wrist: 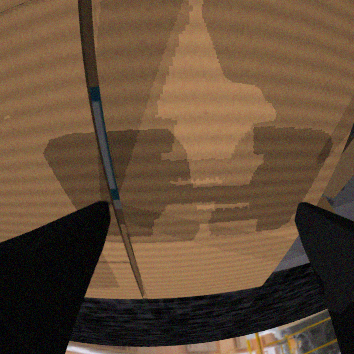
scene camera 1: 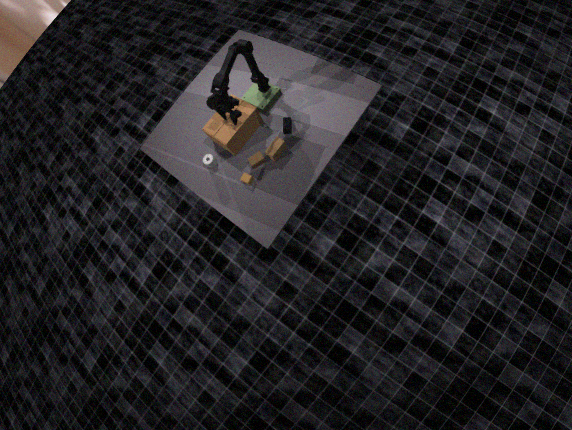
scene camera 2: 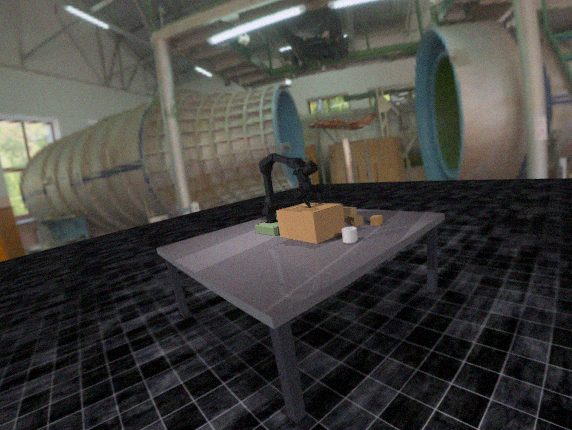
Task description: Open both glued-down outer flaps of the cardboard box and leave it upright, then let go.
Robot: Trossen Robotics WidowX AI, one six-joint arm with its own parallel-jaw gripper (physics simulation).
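Frame: origin at the arm's base, x ahead, y left, z up, level; metres.
Seen in the pictures: gripper, fingertip midpoint: (wrist: 206, 212) (scene camera 1: 230, 122) (scene camera 2: 315, 204); arm's base at its link origin: (scene camera 1: 264, 88) (scene camera 2: 271, 221).
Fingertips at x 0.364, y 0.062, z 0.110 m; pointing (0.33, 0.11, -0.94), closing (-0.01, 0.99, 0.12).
Observation:
Pixels of each thing's top centre, then the offset from my fingertips to it. "pt": a spot on its surface instead. Level surfaces: height alone.
- cardboard box at its top centre: (wrist: 109, 176) (scene camera 2: 308, 207) (scene camera 1: 228, 118) 0.018 m back, 0.040 m right, 0.006 m down
- left flap at a spot on its surface: (wrist: 40, 100) pt 0.054 m back, 0.061 m right, 0.007 m down
- right flap at a spot on its surface: (wrist: 280, 45) pt 0.071 m back, 0.021 m left, 0.006 m down
- white roll at its top centre: (scene camera 2: 349, 228) (scene camera 1: 207, 159) 0.256 m ahead, 0.044 m right, 0.100 m down
- black block at its top centre: (scene camera 1: 286, 124) 0.219 m back, 0.237 m left, 0.128 m down
- grey table at its surface level: 0.161 m down
The cardboard box (scene camera 1: 246, 136) (scene camera 2: 297, 226) (wrist: 215, 100) stands upright on the table, beside the green base. Its outer flaps lie closed across the top, as far as I can see. In the wrist view a narrow dark seam with a blue-edged, grey-white slot runs between the left flap (wrist: 40, 100) and the right flap (wrist: 280, 45). My gripper (scene camera 1: 233, 120) (scene camera 2: 309, 205) (wrist: 206, 212) is open and empty, pointing down close over the box top. Its left fingertip is near the seam and its right one near the box edge. Whether a fingertip touches the cardboard I cannot tell.
A white roll (scene camera 1: 203, 160) (scene camera 2: 349, 236) stands near the box. Cardboard-coloured blocks (scene camera 1: 256, 160) (scene camera 1: 275, 149) (scene camera 1: 246, 178) and a black block (scene camera 1: 287, 125) lie to its side. The green base (scene camera 1: 251, 96) (scene camera 2: 266, 229) carries the arm. All are on the grey table (scene camera 1: 265, 220) (scene camera 2: 240, 275).

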